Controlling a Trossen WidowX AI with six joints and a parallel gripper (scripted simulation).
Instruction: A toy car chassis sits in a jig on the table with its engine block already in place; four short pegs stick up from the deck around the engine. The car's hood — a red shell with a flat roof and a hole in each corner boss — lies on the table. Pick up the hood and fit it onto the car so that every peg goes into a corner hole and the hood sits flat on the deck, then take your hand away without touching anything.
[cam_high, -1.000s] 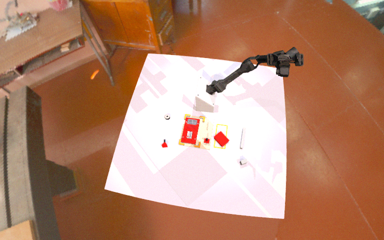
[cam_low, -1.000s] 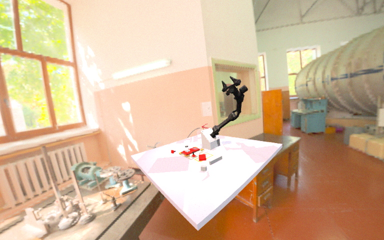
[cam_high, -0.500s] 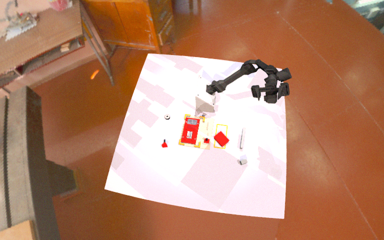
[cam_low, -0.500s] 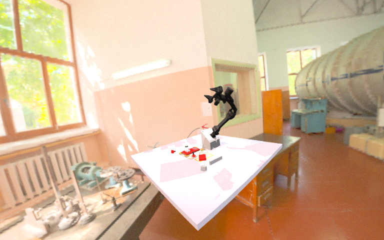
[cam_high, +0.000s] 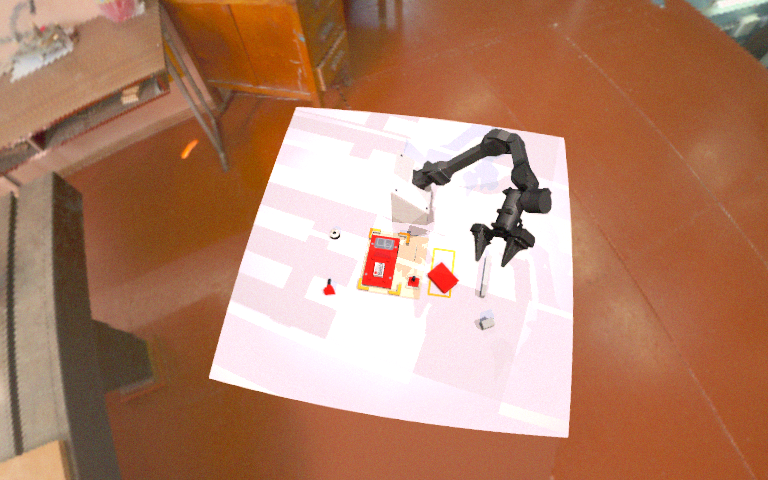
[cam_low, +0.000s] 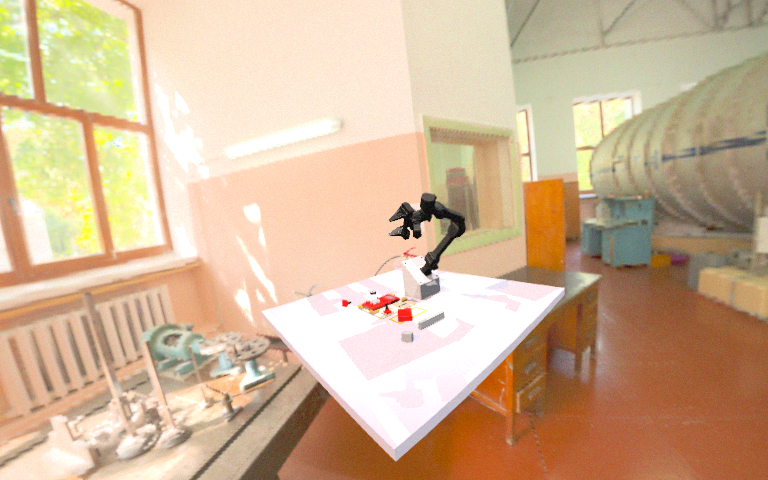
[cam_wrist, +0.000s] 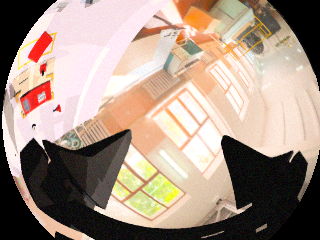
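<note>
Now: the red hood 12 cm behind my gripper tip, 8 cm to the right of it and 45 cm below it. From my gripper tip the other things lie so: grey bar: 13 cm behind, 8 cm to the left, 45 cm below; grey block: 5 cm ahead, 9 cm to the left, 45 cm below; beige jig: 17 cm behind, 28 cm to the right, 46 cm below.
</note>
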